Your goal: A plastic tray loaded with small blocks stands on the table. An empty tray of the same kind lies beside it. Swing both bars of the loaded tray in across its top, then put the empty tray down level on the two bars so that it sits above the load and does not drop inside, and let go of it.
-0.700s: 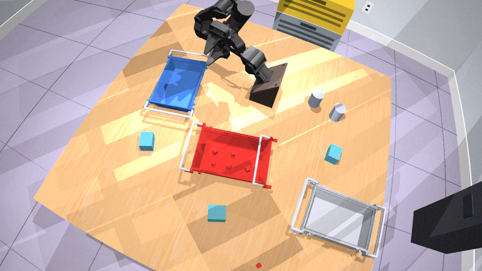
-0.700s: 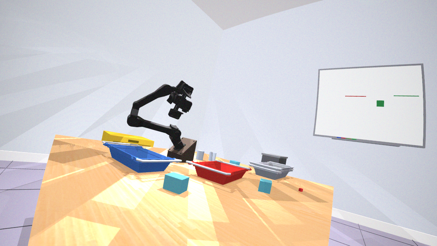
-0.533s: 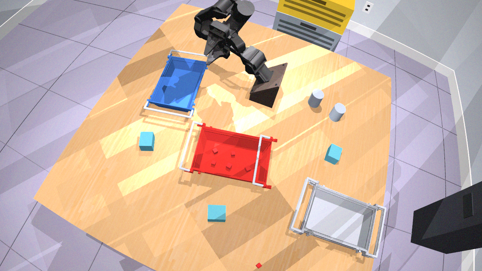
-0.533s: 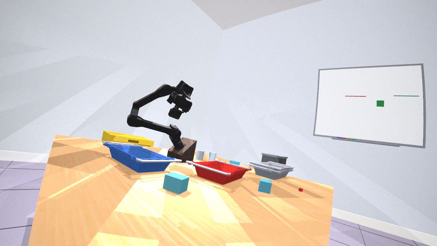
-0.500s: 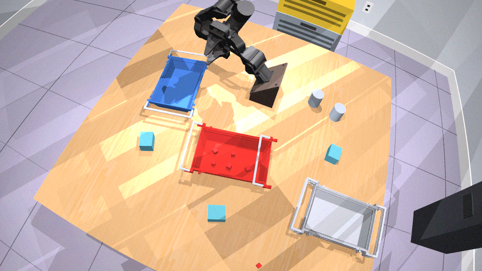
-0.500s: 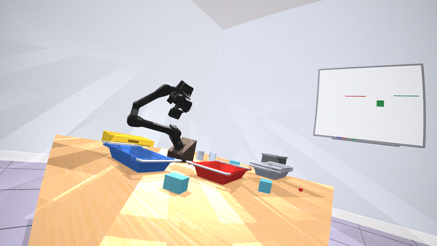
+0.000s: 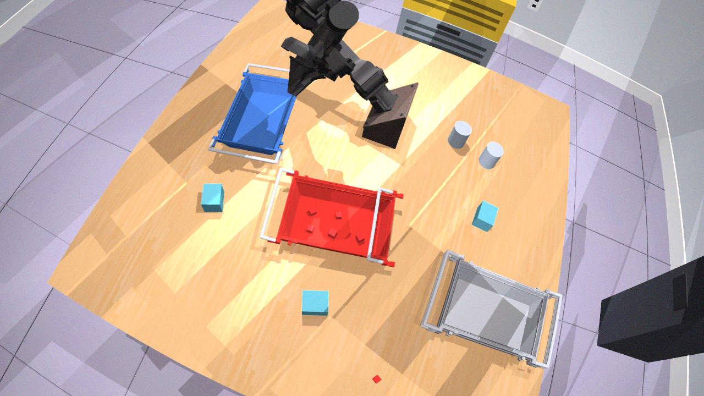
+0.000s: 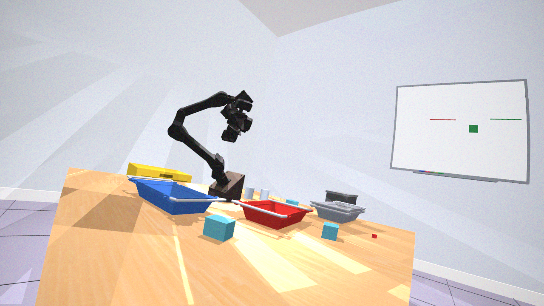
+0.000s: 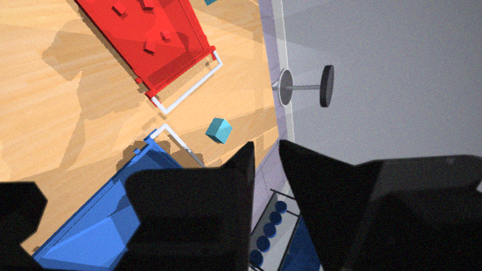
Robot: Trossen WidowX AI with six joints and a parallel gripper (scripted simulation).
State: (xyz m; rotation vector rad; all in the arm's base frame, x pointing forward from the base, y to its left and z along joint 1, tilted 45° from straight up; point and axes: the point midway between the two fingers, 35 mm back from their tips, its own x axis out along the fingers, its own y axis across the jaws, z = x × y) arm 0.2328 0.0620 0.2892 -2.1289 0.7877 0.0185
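The blue tray lies 26 cm below my gripper tip, 16 cm to the right of it and 11 cm behind it.
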